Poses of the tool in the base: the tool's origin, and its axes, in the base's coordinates. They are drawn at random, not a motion.
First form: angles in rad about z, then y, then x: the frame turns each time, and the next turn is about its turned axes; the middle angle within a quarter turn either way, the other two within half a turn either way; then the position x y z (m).
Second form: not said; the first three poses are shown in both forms.
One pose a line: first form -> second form
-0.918, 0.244, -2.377, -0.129, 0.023, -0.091 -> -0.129, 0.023, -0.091, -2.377, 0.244, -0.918
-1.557, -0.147, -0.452, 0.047, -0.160, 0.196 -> 0.047, -0.160, 0.196, -0.452, -0.147, -1.557
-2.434, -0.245, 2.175, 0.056, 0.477, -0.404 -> 0.056, 0.477, -0.404, 2.175, -0.245, -2.434
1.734, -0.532, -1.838, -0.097, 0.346, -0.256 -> -0.097, 0.346, -0.256, -1.838, -0.532, 1.734
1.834, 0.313, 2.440, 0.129, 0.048, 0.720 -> 0.129, 0.048, 0.720, 2.440, 0.313, 1.834
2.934, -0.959, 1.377, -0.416, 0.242, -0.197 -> -0.416, 0.242, -0.197, 1.377, -0.959, 2.934
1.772, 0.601, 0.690, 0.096, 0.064, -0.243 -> 0.096, 0.064, -0.243, 0.690, 0.601, 1.772
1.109, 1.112, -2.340, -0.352, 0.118, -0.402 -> -0.352, 0.118, -0.402, -2.340, 1.112, 1.109
